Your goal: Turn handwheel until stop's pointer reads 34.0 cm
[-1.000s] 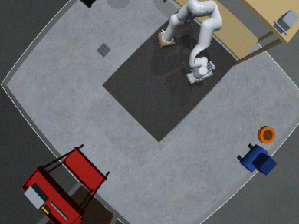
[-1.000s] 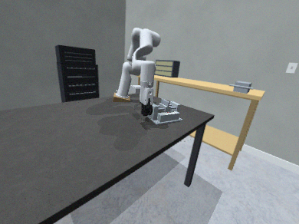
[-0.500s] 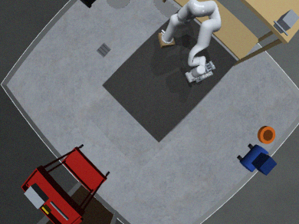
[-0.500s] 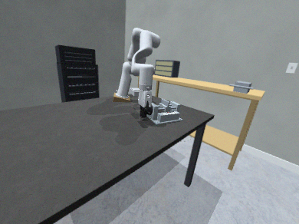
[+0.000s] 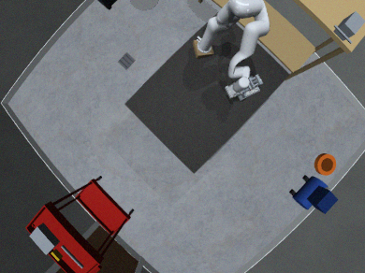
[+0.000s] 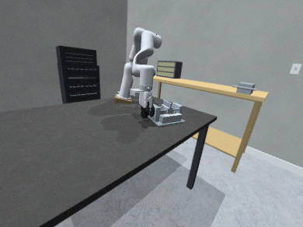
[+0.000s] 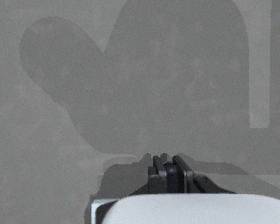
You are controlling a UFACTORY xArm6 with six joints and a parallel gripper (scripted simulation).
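Now: hand 10 mm short of the handwheel, 20 mm to the right of it and 10 mm below it. The rest, counted from my hand: upright knob: 10 mm to the left; sliding stop: 80 mm ahead, 140 mm to the left, 40 mm above.
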